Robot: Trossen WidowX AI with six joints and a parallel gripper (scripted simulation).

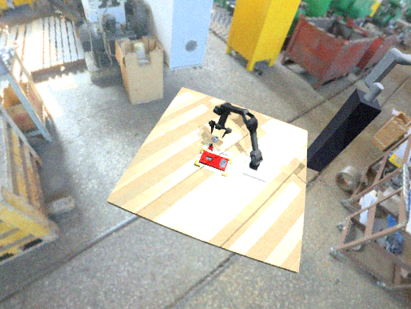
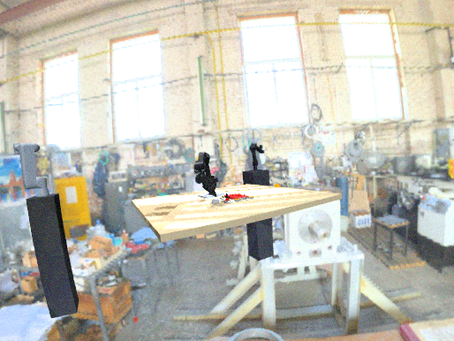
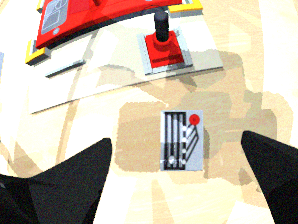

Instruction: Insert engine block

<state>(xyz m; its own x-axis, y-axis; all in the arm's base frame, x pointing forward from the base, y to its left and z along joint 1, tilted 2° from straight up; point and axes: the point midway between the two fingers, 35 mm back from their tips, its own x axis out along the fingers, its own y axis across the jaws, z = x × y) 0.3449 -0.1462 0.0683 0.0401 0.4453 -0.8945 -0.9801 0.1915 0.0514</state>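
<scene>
Now: gripper tip 40 mm above the grey engine block. From my gripper tip the other things lie so: black upright peg: 10 mm ahead, 100 mm to the left, 20 mm below.
</scene>
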